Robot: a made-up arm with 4 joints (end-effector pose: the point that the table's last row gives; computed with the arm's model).
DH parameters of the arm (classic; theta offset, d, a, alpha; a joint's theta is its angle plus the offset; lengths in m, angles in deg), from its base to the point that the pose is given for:
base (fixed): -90 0.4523 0.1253 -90
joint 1: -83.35 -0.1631 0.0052 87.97
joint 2: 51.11 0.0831 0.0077 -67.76
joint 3: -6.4 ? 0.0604 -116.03
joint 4: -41.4 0.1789 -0.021 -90
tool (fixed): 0 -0.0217 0 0
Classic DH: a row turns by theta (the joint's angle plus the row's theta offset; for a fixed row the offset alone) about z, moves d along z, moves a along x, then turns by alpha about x.
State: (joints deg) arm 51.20 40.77 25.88 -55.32
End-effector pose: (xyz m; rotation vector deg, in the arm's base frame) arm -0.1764 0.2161 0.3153 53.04 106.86 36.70
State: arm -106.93 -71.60 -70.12 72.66
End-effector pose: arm 0.1050 0.1332 0.1729 41.72 31.05 -137.13
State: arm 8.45 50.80 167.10 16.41
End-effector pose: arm -0.2843 0.2888 0.3002 19.02 98.44 -149.27
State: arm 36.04 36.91 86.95 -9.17
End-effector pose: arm -0.2899 0.2341 0.3120 62.59 101.15 -44.32
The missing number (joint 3, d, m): 0.4329
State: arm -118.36 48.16 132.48 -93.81
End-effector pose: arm -0.3458 -0.4551 0.3155 81.97 -2.30 -91.02
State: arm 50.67 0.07 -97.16 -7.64
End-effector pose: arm 0.1572 0.1299 0.6063 -17.09 -56.07 37.55
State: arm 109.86 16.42 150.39 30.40
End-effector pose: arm -0.1482 0.0112 0.8885 -72.45 -158.38 25.16
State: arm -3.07 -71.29 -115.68 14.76
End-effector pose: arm 0.0782 0.1783 0.7006 -124.08 -96.10 42.54
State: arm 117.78 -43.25 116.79 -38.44
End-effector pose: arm 0.1280 -0.0983 0.7377 -124.49 -39.97 -30.17
